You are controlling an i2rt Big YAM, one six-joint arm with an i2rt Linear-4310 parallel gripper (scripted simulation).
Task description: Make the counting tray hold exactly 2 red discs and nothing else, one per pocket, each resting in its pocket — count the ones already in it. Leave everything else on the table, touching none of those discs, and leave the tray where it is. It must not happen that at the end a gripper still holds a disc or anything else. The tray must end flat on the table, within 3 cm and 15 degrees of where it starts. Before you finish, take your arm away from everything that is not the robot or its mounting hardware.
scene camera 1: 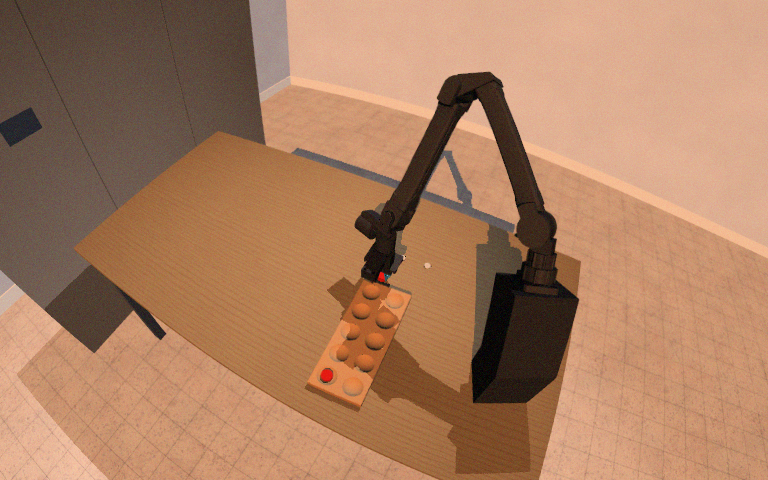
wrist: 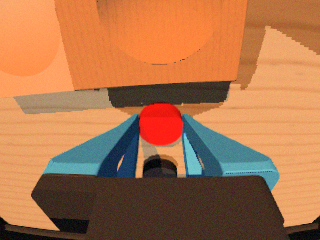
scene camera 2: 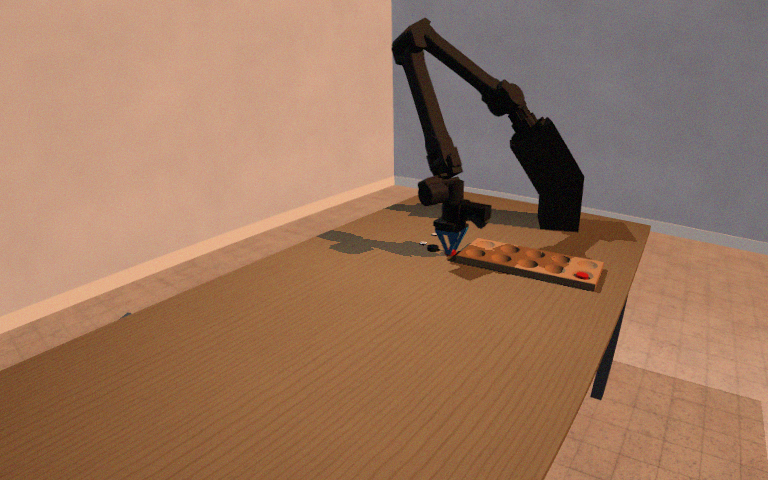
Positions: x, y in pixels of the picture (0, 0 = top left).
Scene:
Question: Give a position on a red disc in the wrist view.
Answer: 160, 123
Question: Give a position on a wooden counting tray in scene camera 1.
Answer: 354, 354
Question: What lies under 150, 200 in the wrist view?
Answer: My gripper.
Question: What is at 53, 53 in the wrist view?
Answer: A wooden counting tray.

